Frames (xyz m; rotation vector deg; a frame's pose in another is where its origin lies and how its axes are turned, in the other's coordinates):
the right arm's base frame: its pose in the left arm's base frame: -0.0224 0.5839 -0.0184 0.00 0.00 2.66
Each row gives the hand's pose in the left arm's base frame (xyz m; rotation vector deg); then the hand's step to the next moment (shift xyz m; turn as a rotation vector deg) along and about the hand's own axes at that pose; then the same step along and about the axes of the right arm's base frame.
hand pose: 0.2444 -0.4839 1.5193 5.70 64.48 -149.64
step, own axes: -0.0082 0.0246 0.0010 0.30 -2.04 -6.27
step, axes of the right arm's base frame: 0.0144 -0.0154 -0.0151 -0.95 5.82 -2.96
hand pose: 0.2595 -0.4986 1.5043 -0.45 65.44 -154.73
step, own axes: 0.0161 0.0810 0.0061 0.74 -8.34 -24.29
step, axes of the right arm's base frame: -0.0028 -0.0623 -0.0545 -3.33 22.91 -11.13
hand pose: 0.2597 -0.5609 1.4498 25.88 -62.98 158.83
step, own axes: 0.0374 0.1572 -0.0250 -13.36 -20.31 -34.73
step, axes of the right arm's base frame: -0.0807 -0.0933 -0.1073 11.04 38.05 -15.09
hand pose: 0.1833 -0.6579 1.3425 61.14 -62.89 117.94
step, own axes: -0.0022 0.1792 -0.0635 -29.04 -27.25 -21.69
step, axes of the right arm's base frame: -0.1615 -0.0282 -0.0963 29.01 27.77 -21.06
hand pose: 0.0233 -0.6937 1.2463 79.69 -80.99 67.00
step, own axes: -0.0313 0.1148 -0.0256 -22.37 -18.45 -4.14
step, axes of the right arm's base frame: -0.1126 0.0331 -0.0323 19.93 9.20 -19.39
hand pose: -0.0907 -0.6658 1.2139 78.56 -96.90 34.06
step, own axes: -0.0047 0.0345 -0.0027 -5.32 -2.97 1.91
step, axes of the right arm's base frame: -0.0310 0.0159 0.0025 2.39 0.41 -5.91
